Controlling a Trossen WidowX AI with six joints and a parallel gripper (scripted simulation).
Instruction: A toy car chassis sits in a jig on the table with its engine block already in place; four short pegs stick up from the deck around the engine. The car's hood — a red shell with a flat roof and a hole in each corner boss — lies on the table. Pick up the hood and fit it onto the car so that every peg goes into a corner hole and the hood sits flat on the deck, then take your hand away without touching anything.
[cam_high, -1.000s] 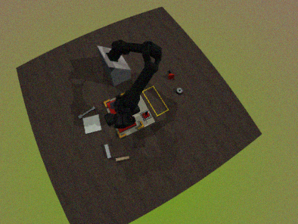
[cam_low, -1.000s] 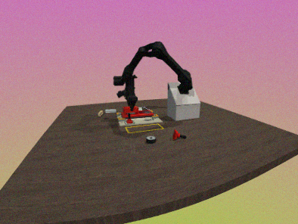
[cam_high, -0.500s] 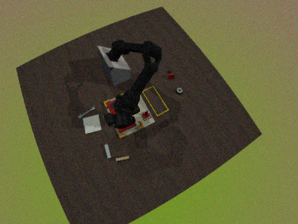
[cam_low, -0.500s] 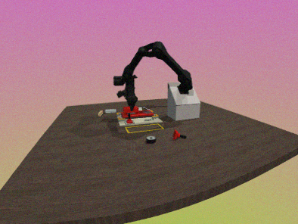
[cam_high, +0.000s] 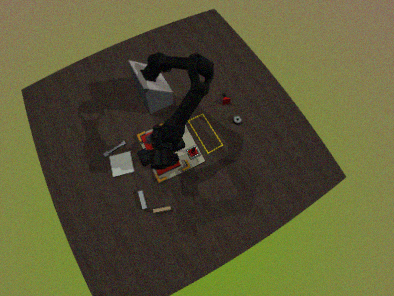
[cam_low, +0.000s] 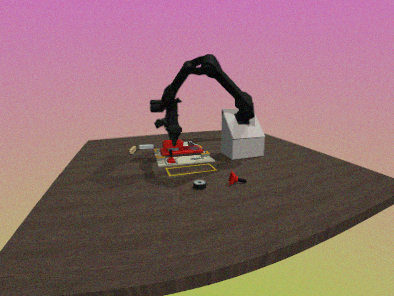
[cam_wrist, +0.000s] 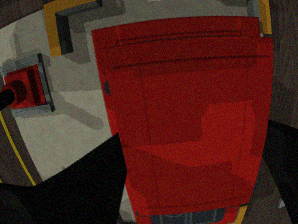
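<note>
My gripper tip is 1 cm below the red hood. From my gripper tip the other things lie so: jig plate 3 cm behind, 3 cm to the left, 4 cm below; then white square 7 cm behind, 18 cm to the right, 5 cm below; then grey bar 12 cm ahead, 17 cm to the right, 4 cm below.
</note>
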